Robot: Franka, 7 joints.
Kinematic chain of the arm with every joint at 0, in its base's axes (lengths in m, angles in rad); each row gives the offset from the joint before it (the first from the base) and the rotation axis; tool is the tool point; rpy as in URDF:
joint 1: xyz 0 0 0.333 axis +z
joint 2: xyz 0 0 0 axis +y
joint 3: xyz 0 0 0.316 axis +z
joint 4: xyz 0.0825 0 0 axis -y
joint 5: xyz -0.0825 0 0.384 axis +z
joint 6: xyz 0 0 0 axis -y
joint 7: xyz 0.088 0 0 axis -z
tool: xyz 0 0 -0.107 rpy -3.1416 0 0
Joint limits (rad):
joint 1: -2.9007..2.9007
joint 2: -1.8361..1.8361
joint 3: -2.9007..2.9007
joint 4: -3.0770..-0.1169
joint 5: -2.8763..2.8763
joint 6: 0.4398..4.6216
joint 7: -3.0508..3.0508
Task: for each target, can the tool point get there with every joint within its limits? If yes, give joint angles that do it. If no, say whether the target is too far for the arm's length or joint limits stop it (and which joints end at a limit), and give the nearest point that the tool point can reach.
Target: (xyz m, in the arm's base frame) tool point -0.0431 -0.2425 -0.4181
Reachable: no: joint limits stop it (at a limit: joint 2) | nearest point -0.0437 -0.2461 -0.3597 | short by 0.058 m
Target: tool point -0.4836 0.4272 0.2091
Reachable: yes | joints 1.4249 1.2436 1.2288 -1.6610 -0.5455 1.9303 2.2100
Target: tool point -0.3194 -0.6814 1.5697
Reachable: no: too far | nearest point -0.1893 -0.4038 1.0659 | short by 0.590 m
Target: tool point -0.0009 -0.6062 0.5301
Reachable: yes | joints 0.7646 -1.0035 -2.0135 -1.3047 -1.8066 4.1704 0.7541
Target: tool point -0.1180 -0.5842 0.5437
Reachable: yes | joints 0.1579 -0.9803 -1.6739 -1.8140 -1.5269 3.4496 -2.5547
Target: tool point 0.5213 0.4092 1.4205
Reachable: no: too far | nearest point 0.3512 0.2757 1.0656 | short by 0.416 m
